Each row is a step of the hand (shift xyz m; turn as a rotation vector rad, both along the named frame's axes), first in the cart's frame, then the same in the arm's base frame.
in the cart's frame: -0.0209 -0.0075 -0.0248 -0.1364 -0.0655 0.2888
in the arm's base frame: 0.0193 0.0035 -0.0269 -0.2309 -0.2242 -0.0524
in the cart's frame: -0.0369 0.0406 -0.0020 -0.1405 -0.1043 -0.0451
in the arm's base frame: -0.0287 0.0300 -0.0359 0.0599 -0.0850 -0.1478
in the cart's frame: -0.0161 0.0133 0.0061 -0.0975 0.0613 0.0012
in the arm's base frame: -0.0158 0.0057 -0.0138 -0.0565 0.0370 -0.0933
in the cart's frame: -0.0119 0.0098 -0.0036 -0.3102 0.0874 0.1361
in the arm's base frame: -0.0051 0.0084 -0.0124 -0.2294 -0.0413 -0.2608
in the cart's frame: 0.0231 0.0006 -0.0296 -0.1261 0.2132 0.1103
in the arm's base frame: 0.0291 0.0191 0.0141 -0.2332 0.1047 -0.0904
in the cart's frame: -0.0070 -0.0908 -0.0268 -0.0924 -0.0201 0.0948
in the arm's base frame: 0.0688 -0.0638 -0.0143 -0.0876 -0.0793 -0.0630
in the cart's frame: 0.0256 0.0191 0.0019 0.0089 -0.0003 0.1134
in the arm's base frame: -0.0058 0.0188 0.0252 -0.0898 -0.0576 0.0396
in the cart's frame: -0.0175 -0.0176 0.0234 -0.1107 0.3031 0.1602
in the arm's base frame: -0.0136 -0.0295 -0.0105 -0.3183 0.1570 -0.0617
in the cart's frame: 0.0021 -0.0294 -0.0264 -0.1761 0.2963 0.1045
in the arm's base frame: 0.0377 -0.0109 -0.0053 -0.2847 0.1707 -0.1399
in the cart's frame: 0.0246 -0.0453 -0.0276 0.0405 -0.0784 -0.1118
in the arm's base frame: 0.0524 -0.0204 0.0160 0.1422 -0.0026 0.0081
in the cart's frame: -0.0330 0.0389 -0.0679 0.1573 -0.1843 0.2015
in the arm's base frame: 0.0265 0.0632 -0.0502 -0.0280 -0.2370 0.2059
